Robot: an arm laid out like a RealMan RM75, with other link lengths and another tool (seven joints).
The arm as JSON. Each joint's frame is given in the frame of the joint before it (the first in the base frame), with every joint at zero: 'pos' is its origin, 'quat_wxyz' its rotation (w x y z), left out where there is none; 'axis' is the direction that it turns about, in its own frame. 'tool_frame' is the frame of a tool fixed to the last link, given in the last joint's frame.
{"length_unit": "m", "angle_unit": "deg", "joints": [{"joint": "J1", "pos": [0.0, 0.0, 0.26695], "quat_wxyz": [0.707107, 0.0, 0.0, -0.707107], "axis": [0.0, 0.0, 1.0]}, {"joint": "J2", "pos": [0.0, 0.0, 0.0], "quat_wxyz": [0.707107, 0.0, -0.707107, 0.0], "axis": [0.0, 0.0, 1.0]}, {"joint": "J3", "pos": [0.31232, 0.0, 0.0], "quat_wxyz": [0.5, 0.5, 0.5, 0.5], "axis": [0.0, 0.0, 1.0]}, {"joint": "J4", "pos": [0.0, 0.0, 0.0], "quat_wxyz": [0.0, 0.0, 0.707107, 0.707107], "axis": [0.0, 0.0, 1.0]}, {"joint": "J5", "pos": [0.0, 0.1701, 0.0], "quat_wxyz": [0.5, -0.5, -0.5, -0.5], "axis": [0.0, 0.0, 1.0]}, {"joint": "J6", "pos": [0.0, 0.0, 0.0], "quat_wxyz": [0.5, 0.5, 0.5, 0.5], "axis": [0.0, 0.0, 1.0]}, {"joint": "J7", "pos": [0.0, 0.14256, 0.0], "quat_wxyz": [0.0, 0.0, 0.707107, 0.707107], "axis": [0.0, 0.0, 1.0]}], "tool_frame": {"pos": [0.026, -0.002, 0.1], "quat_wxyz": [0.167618, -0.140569, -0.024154, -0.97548]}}
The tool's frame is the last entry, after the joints.
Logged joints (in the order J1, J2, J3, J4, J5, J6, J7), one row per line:
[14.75, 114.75, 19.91, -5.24, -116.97, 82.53, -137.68]
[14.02, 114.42, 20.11, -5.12, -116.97, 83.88, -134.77]
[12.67, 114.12, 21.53, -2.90, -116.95, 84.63, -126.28]
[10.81, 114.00, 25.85, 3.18, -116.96, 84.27, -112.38]
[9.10, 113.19, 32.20, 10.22, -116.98, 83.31, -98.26]
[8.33, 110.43, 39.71, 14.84, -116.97, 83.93, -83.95]
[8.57, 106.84, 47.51, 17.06, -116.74, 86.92, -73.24]
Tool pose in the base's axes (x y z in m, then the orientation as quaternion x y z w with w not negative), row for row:
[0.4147, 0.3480, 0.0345, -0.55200, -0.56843, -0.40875, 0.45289]
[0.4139, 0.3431, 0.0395, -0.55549, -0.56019, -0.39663, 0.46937]
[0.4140, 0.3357, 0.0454, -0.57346, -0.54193, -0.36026, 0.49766]
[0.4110, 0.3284, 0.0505, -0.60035, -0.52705, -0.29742, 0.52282]
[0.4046, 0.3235, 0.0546, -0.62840, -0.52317, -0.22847, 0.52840]
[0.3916, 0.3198, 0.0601, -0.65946, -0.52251, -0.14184, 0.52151]
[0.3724, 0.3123, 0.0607, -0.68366, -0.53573, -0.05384, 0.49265]
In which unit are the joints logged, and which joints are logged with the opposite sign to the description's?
The joints are logged in degrees. Opposite sign: J3, J4, J5.
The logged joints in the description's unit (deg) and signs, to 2 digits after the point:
[14.75, 114.75, -19.91, 5.24, 116.97, 82.53, -137.68]
[14.02, 114.42, -20.11, 5.12, 116.97, 83.88, -134.77]
[12.67, 114.12, -21.53, 2.90, 116.95, 84.63, -126.28]
[10.81, 114.00, -25.85, -3.18, 116.96, 84.27, -112.38]
[9.10, 113.19, -32.20, -10.22, 116.98, 83.31, -98.26]
[8.33, 110.43, -39.71, -14.84, 116.97, 83.93, -83.95]
[8.57, 106.84, -47.51, -17.06, 116.74, 86.92, -73.24]

